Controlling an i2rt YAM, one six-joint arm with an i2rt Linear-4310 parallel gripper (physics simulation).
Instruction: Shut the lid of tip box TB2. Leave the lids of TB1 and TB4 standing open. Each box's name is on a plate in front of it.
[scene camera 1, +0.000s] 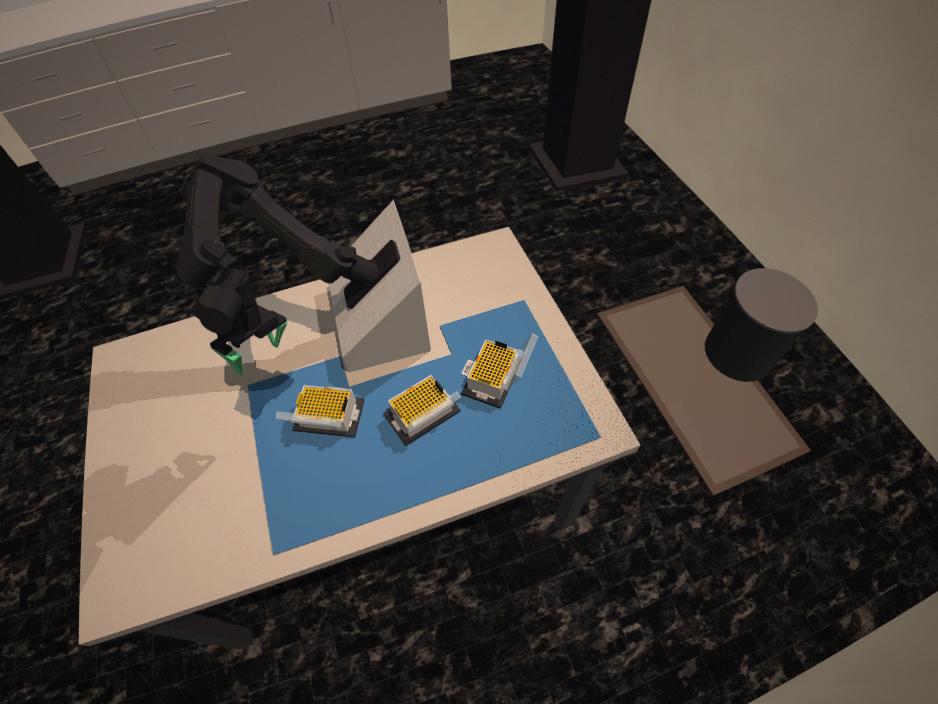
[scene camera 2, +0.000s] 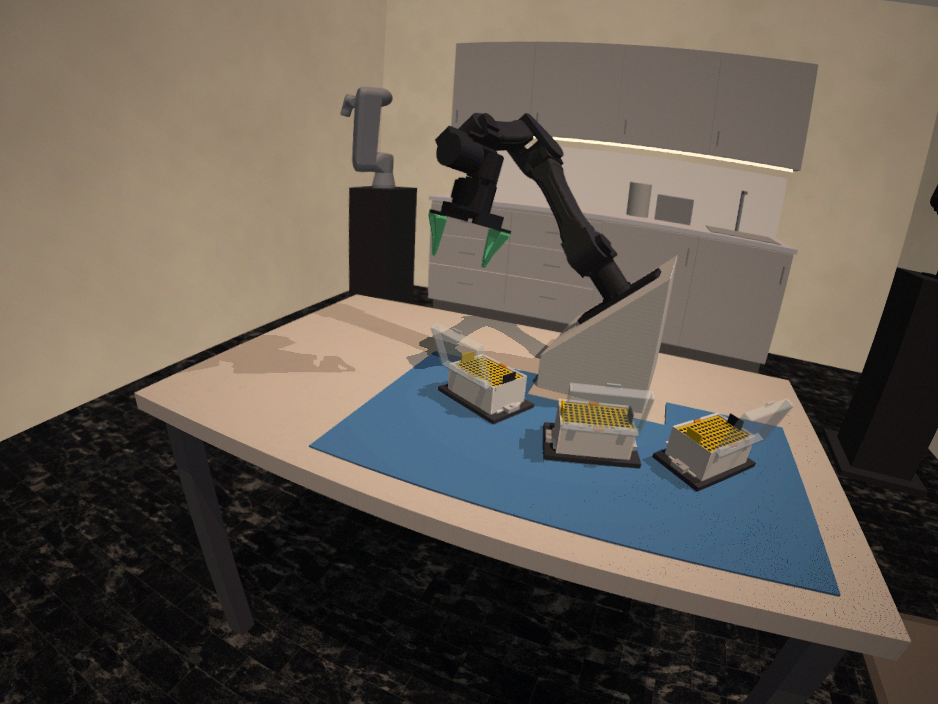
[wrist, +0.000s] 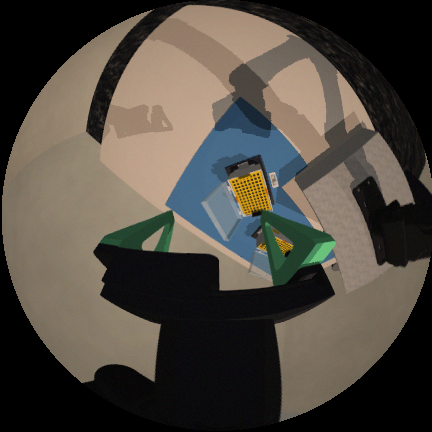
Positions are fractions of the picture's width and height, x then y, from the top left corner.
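My gripper: visible in scene camera 1 (0.28, 0.51), scene camera 2 (0.49, 0.37), the wrist view (0.50, 0.50).
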